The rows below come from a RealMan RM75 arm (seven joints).
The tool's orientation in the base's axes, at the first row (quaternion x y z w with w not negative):
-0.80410, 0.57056, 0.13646, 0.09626
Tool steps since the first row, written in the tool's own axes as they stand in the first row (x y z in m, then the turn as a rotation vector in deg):
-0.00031, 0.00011, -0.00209, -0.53, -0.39, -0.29
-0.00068, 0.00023, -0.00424, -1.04, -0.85, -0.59
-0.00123, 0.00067, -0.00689, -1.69, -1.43, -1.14
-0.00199, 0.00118, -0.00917, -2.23, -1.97, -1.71
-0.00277, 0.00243, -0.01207, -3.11, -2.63, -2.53
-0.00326, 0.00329, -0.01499, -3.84, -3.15, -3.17
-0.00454, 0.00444, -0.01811, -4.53, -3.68, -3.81
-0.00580, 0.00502, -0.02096, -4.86, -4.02, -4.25
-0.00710, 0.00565, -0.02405, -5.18, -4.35, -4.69
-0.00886, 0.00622, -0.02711, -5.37, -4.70, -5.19
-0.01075, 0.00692, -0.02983, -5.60, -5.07, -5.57
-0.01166, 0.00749, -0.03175, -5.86, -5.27, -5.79
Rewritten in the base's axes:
0.00003, -0.00041, 0.00208, 0.23, 0.51, 0.45
0.00004, -0.00079, 0.00423, 0.54, 1.02, 0.90
-0.00026, -0.00126, 0.00691, 0.95, 1.62, 1.63
-0.00073, -0.00146, 0.00931, 1.35, 2.11, 2.35
-0.00183, -0.00208, 0.01231, 1.79, 2.86, 3.41
-0.00248, -0.00284, 0.01523, 2.12, 3.48, 4.25
-0.00362, -0.00304, 0.01860, 2.48, 4.07, 5.09
-0.00425, -0.00300, 0.02171, 2.75, 4.34, 5.61
-0.00491, -0.00301, 0.02505, 3.01, 4.60, 6.13
-0.00566, -0.00258, 0.02852, 3.33, 4.73, 6.66
-0.00661, -0.00197, 0.03171, 3.65, 4.94, 7.10
-0.00722, -0.00194, 0.03383, 3.78, 5.17, 7.39

